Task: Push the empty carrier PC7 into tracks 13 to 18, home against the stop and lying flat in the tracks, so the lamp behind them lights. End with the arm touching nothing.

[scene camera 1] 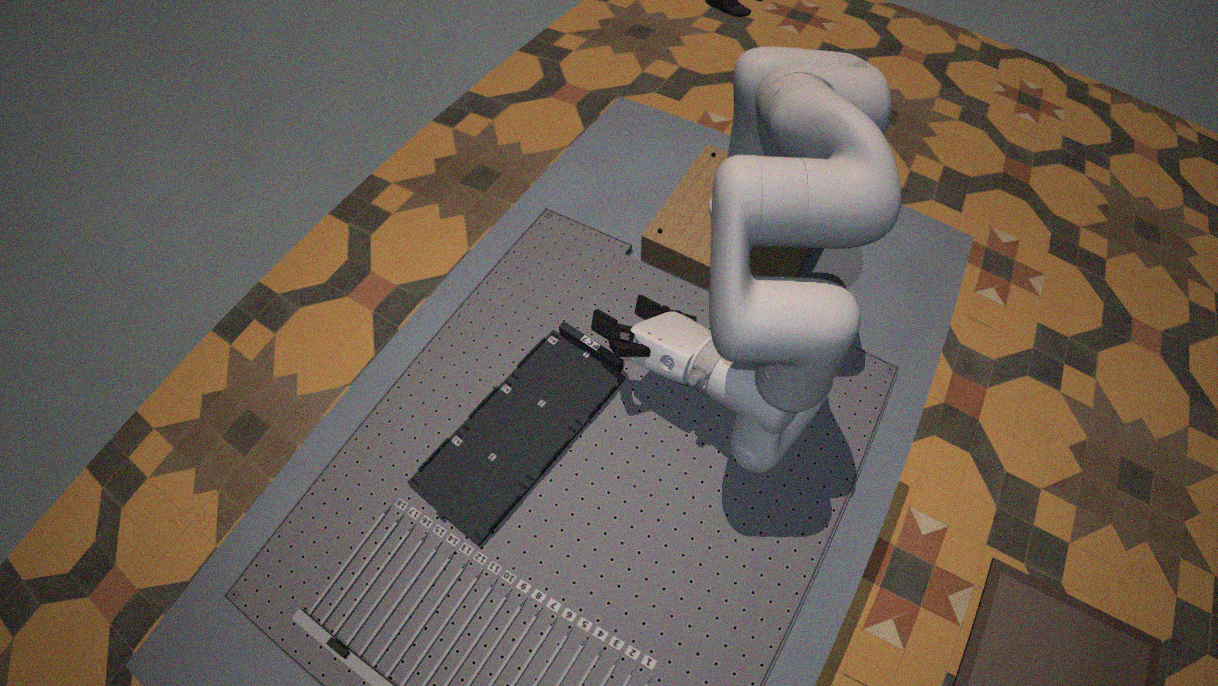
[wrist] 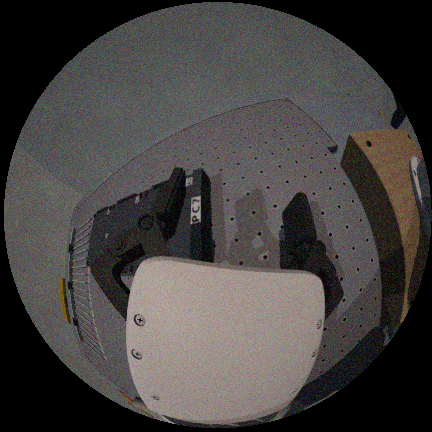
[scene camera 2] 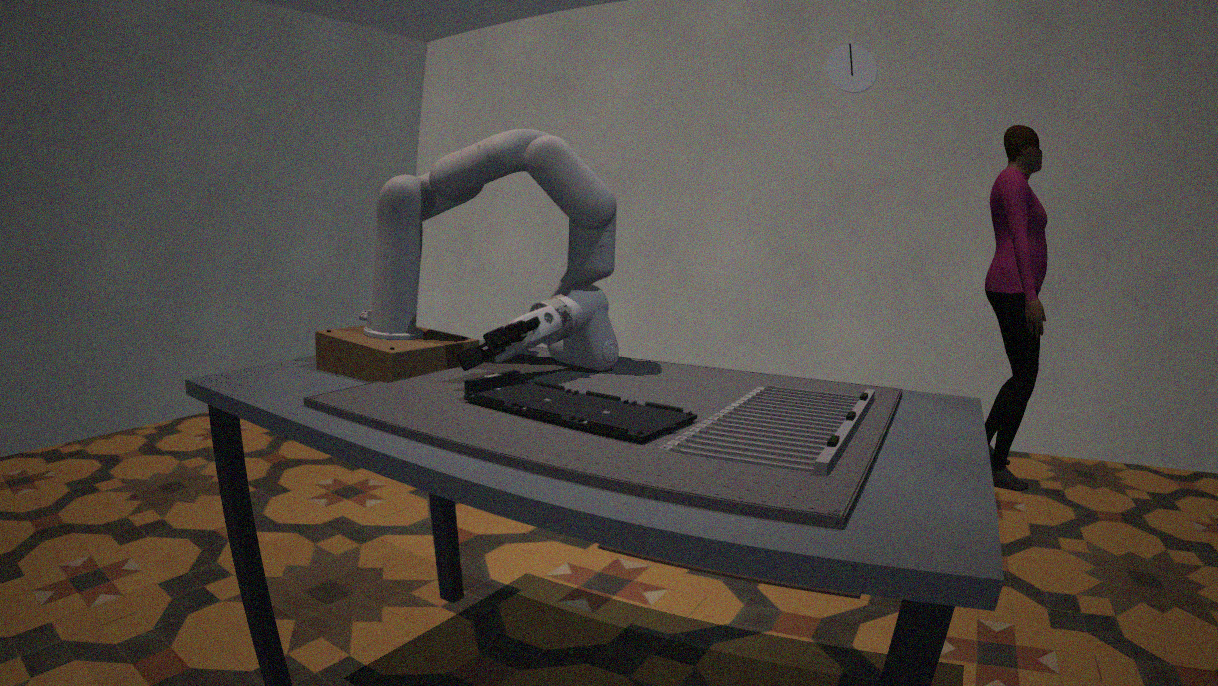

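Pixels of known places: gripper, between the fingertips: [scene camera 1: 616, 311] [wrist: 240, 191] [scene camera 2: 473, 353]; arm's base, origin of its link: [scene camera 2: 392, 334].
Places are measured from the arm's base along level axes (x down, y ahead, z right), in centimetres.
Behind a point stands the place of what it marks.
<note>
The black carrier PC7 [scene camera 1: 519, 430] @[z 21.2, x 4.2, y 46.3 cm] [scene camera 2: 579, 410] @[z 23.7, x 4.2, y 47.6 cm] [wrist: 121, 207] @[z 26.5, x 4.2, y 45.5 cm] lies flat on the perforated board, its front edge beside the number labels near the 13 to 18 end. Its raised, labelled rear end is by the gripper. The thin metal tracks [scene camera 2: 750, 430] @[z 22.5, x 5.1, y 70.7 cm] run from the labels to the pale stop bar [scene camera 1: 315, 628] @[z 35.2, x 3.7, y 81.1 cm] [scene camera 2: 823, 462] @[z 38.8, x 3.7, y 80.7 cm]. A lamp block [scene camera 1: 339, 647] @[z 30.9, x 3.1, y 81.8 cm] [scene camera 2: 833, 440] @[z 32.0, x 3.1, y 81.9 cm] on the bar looks dark green, unlit. My gripper [scene camera 1: 624, 313] @[z 13.9, x -0.4, y 26.3 cm] [wrist: 240, 191] @[z 13.9, x -0.4, y 26.3 cm] is open and tilted, above and behind the rear end; one finger overlaps the carrier in the wrist view. Contact cannot be told.
The wooden base block [scene camera 1: 681, 230] @[z 9.3, x 0.4, y 7.4 cm] [scene camera 2: 357, 353] @[z 13.0, x 1.8, y 0.6 cm] [wrist: 385, 165] @[z 9.0, x 0.5, y 8.8 cm] of the arm stands behind the gripper. The perforated board [scene camera 1: 681, 511] @[z -3.0, x 5.2, y 49.9 cm] [scene camera 2: 511, 455] @[z 42.7, x 5.2, y 46.3 cm] lies on the blue-grey table [scene camera 1: 613, 140] @[z 29.4, x 6.5, y -17.7 cm] [scene camera 2: 937, 511] @[z 44.9, x 6.5, y 94.2 cm]. A person [scene camera 2: 1015, 230] stands beyond the table.
</note>
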